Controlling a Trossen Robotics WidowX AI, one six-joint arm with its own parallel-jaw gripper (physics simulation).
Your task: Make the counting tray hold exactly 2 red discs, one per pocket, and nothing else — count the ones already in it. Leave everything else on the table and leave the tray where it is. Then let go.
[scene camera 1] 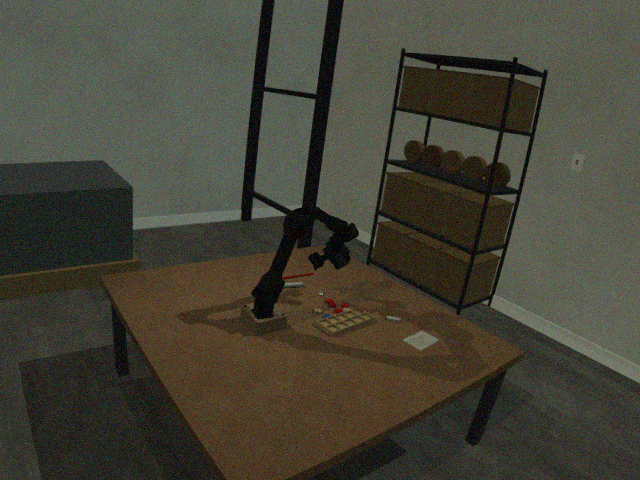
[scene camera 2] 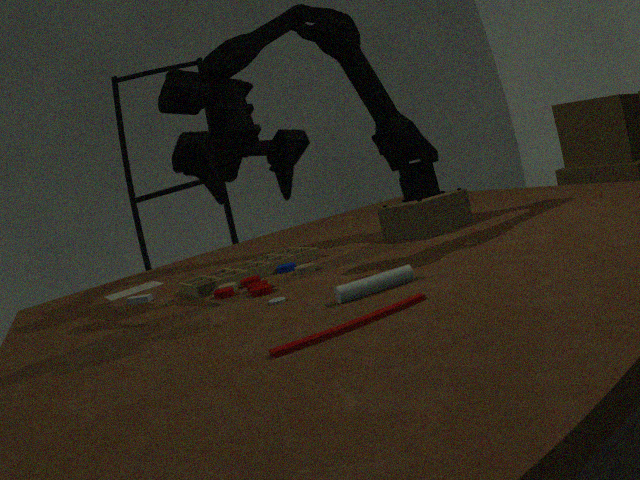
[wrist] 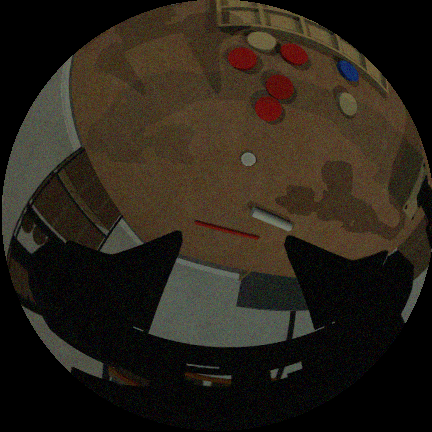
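Note:
The pale counting tray (scene camera 1: 356,328) (scene camera 2: 199,287) (wrist: 261,16) lies on the table; part of it shows in the wrist view, and the pockets visible there show no disc. Beside it lie several red discs: one (scene camera 2: 223,292) (wrist: 242,58), another (wrist: 294,54), and two close together, one (wrist: 279,87) nearer the tray and one (wrist: 268,109) farther off. A blue disc (scene camera 1: 326,315) (scene camera 2: 285,268) (wrist: 348,71) lies by the tray's edge. Cream discs (wrist: 261,41) (wrist: 348,104) lie nearby. My gripper (scene camera 1: 326,262) (scene camera 2: 254,199) (wrist: 234,238) is open and empty, high above the table.
A small white disc (scene camera 1: 320,293) (scene camera 2: 277,300) (wrist: 248,159), a white cylinder (scene camera 1: 293,285) (scene camera 2: 374,283) (wrist: 272,219) and a red rod (scene camera 1: 298,276) (scene camera 2: 347,326) (wrist: 226,229) lie beyond the discs. A white block (scene camera 1: 393,318) (scene camera 2: 139,299) and white square (scene camera 1: 420,339) (scene camera 2: 134,290) lie past the tray.

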